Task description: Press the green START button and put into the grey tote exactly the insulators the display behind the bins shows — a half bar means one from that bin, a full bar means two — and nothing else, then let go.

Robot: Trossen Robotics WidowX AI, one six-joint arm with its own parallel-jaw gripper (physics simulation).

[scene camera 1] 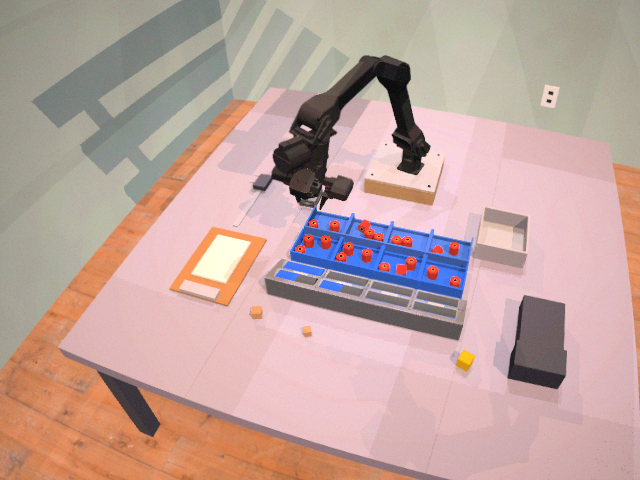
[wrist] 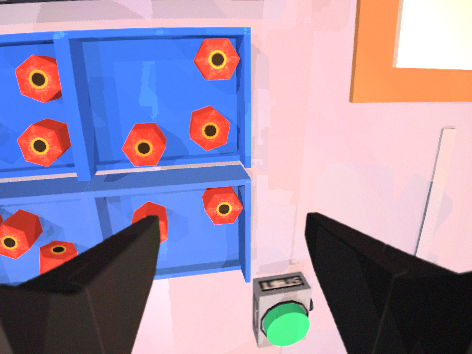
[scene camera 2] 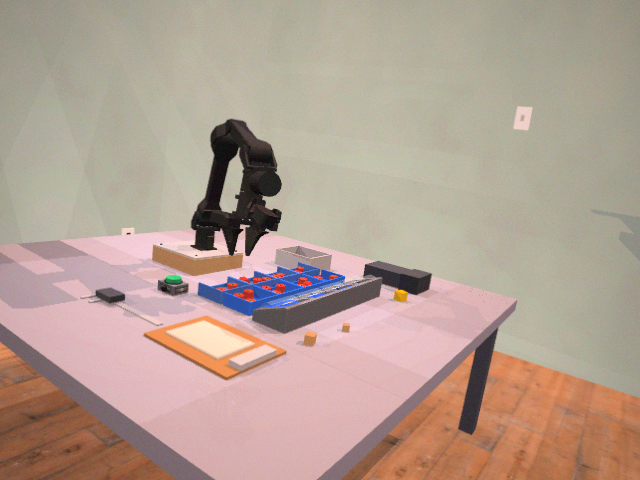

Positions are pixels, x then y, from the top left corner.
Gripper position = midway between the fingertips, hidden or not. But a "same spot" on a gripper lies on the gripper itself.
Scene:
my gripper: scene camera 1 309,205; wrist; scene camera 2
same spot on my gripper: (wrist: 373,290) = (scene camera 2: 237,239)
same spot on dark box: (scene camera 2: 414,281) = (scene camera 1: 513,361)

